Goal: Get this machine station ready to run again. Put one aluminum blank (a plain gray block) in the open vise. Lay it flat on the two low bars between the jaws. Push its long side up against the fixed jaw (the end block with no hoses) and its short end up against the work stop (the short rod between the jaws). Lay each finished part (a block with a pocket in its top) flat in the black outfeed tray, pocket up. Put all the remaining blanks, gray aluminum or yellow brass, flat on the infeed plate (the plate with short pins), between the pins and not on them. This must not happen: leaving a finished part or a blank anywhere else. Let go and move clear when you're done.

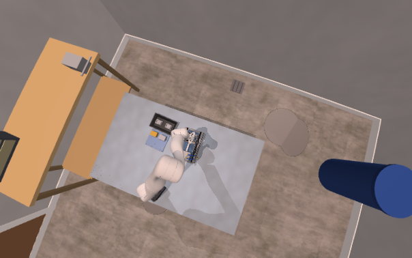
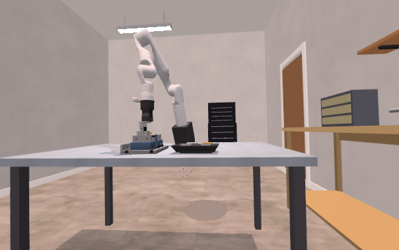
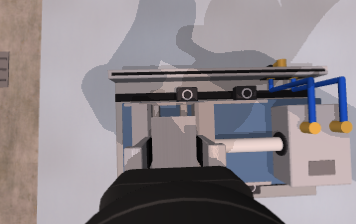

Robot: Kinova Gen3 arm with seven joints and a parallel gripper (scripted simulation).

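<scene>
Now: hand 90 mm above the vise, 70 mm past it and 10 mm to the right of it. From my hand the other things lie so: yellow brass blank: 360 mm to the left, 100 mm below, 60 mm behind.
</scene>
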